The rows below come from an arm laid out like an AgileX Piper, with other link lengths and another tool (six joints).
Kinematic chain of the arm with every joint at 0, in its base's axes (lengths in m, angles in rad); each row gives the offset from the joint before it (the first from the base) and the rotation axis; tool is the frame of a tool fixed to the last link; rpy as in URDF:
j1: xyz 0 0 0.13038 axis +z
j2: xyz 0 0 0 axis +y
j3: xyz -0.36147 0 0.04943 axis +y
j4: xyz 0.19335 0 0.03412 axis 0.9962 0 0.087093
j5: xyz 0 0 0 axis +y
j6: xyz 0.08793 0 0.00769 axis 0.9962 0 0.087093
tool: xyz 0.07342 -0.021 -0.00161 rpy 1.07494 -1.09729 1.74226
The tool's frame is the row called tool.
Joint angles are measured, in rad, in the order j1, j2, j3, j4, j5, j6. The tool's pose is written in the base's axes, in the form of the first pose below.
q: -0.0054 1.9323 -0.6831 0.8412 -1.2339 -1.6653
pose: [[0.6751, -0.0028, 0.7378, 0.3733], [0.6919, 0.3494, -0.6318, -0.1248], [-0.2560, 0.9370, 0.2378, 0.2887], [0, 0, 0, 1]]
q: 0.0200 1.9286 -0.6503 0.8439 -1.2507 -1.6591
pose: [[0.6591, 0.0035, 0.7520, 0.3693], [0.7021, 0.3553, -0.6171, -0.1162], [-0.2693, 0.9348, 0.2317, 0.2860], [0, 0, 0, 1]]
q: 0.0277 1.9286 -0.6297 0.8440 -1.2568 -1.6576
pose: [[0.6508, 0.0158, 0.7591, 0.3665], [0.7050, 0.3586, -0.6119, -0.1136], [-0.2819, 0.9334, 0.2222, 0.2829], [0, 0, 0, 1]]
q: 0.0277 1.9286 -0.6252 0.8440 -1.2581 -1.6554
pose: [[0.6505, 0.0180, 0.7593, 0.3657], [0.7048, 0.3581, -0.6124, -0.1137], [-0.2829, 0.9335, 0.2203, 0.2823], [0, 0, 0, 1]]
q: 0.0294 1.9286 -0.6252 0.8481 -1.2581 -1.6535
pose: [[0.6525, 0.0176, 0.7576, 0.3654], [0.7041, 0.3554, -0.6147, -0.1135], [-0.2801, 0.9345, 0.2195, 0.2821], [0, 0, 0, 1]]
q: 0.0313 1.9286 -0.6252 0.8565 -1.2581 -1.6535
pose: [[0.6567, 0.0198, 0.7539, 0.3646], [0.7010, 0.3526, -0.6199, -0.1137], [-0.2781, 0.9356, 0.2177, 0.2817], [0, 0, 0, 1]]
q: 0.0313 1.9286 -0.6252 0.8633 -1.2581 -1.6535
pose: [[0.6611, 0.0221, 0.7500, 0.3639], [0.6975, 0.3503, -0.6252, -0.1144], [-0.2765, 0.9364, 0.2161, 0.2814], [0, 0, 0, 1]]
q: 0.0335 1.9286 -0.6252 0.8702 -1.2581 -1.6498
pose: [[0.6650, 0.0213, 0.7466, 0.3633], [0.6959, 0.3455, -0.6296, -0.1143], [-0.2713, 0.9382, 0.2149, 0.2811], [0, 0, 0, 1]]
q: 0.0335 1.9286 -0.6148 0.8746 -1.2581 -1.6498
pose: [[0.6650, 0.0325, 0.7462, 0.3610], [0.6934, 0.3443, -0.6330, -0.1149], [-0.2775, 0.9383, 0.2064, 0.2789], [0, 0, 0, 1]]
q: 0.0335 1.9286 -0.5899 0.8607 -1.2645 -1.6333
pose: [[0.6554, 0.0373, 0.7543, 0.3578], [0.7006, 0.3429, -0.6258, -0.1139], [-0.2820, 0.9386, 0.1986, 0.2758], [0, 0, 0, 1]]
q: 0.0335 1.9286 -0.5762 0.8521 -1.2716 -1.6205
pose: [[0.6517, 0.0354, 0.7576, 0.3560], [0.7044, 0.3421, -0.6219, -0.1134], [-0.2812, 0.9390, 0.1981, 0.2746], [0, 0, 0, 1]]
